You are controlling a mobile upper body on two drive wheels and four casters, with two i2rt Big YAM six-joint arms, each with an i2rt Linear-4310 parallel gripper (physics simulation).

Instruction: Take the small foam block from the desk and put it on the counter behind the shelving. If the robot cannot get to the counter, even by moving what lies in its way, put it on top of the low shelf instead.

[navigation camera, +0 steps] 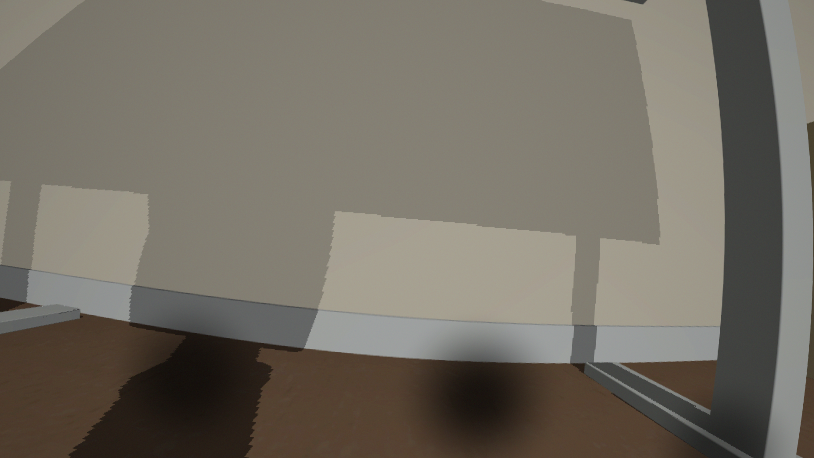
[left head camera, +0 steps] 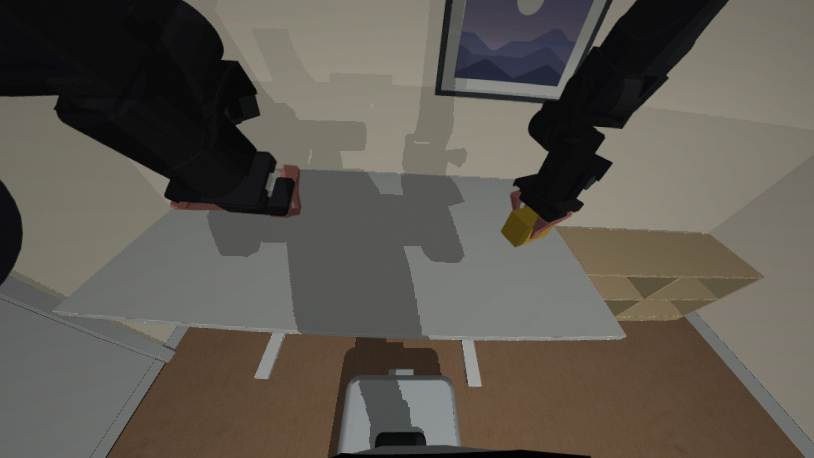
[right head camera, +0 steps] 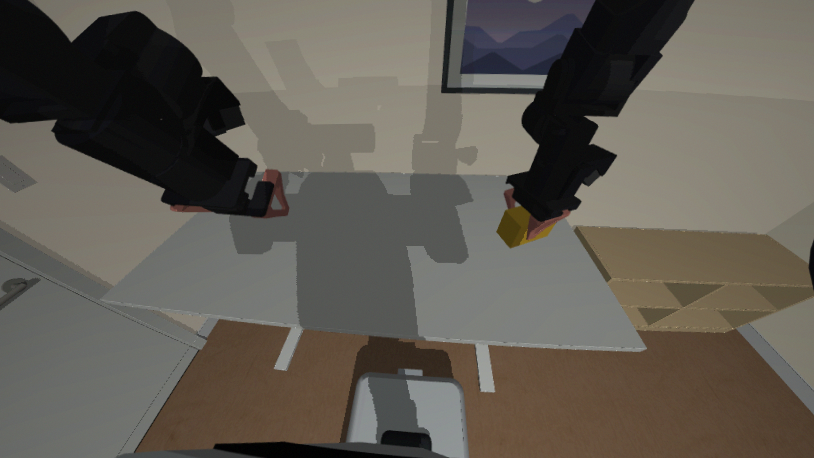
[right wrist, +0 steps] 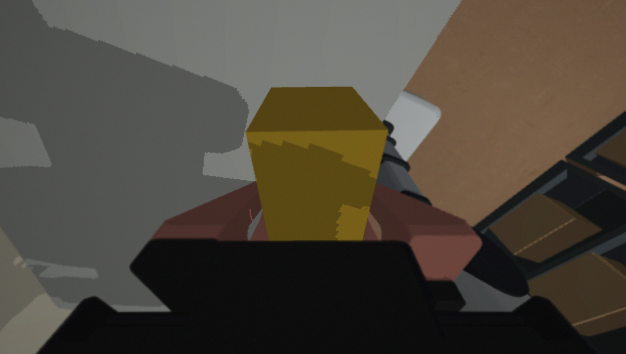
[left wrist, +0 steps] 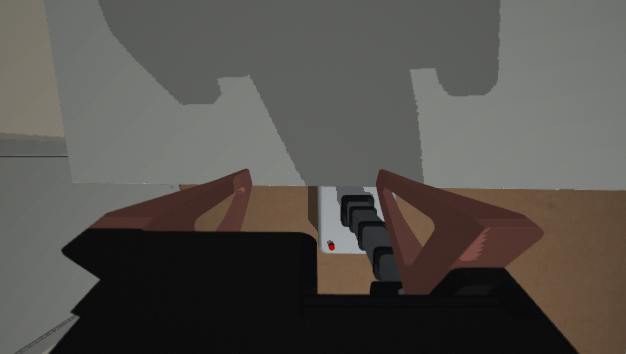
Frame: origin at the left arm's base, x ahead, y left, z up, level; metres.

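Where they show: left gripper, between the fingertips: (left head camera: 267,208) (right head camera: 260,209) (left wrist: 313,176); right gripper, between the fingertips: (left head camera: 524,230) (right head camera: 521,230) (right wrist: 313,176).
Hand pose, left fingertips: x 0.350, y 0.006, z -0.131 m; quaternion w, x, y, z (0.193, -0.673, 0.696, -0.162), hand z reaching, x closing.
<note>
Things, the pixels of their top centre, and the offset from my left fingertips. "spot": a spot on its surface instead. Level surfaces: height alone.
- yellow foam block, centre of its top: (right wrist: 313,227) (right head camera: 533,210) (left head camera: 537,211) 0.468 m right, 0.059 m ahead, 0.038 m down
- pale grey desk, height of its surface: 0.328 m down
- low light-wood shelf, height of its surface: 0.668 m down
- white desk leg, a spot on its surface: (navigation camera: 796,227) spot: 0.671 m right, 0.262 m ahead, 0.990 m down
The yellow foam block (left head camera: 516,229) (right head camera: 512,229) (right wrist: 320,175) is held between the fingers of my right gripper (left head camera: 526,219) (right head camera: 520,219) (right wrist: 313,176), which is shut on it. They are over the right part of the pale grey desk (left head camera: 495,296) (right head camera: 500,301) (right wrist: 325,40). The block's far end sticks out past the fingertips. My left gripper (left head camera: 256,211) (right head camera: 247,213) (left wrist: 313,176) is open and empty, over the left part of the desk. A low light-wood shelf (left head camera: 654,250) (right head camera: 683,256) stands beyond the desk's right end. The counter does not show.
Dark shelving (right wrist: 522,197) with brown boxes (right wrist: 545,225) shows at the right wrist view's lower right. A white desk leg (navigation camera: 796,227) stands at the right. A pale door (left head camera: 56,364) is at the left. A framed picture (left head camera: 512,51) hangs on the wall behind the desk.
</note>
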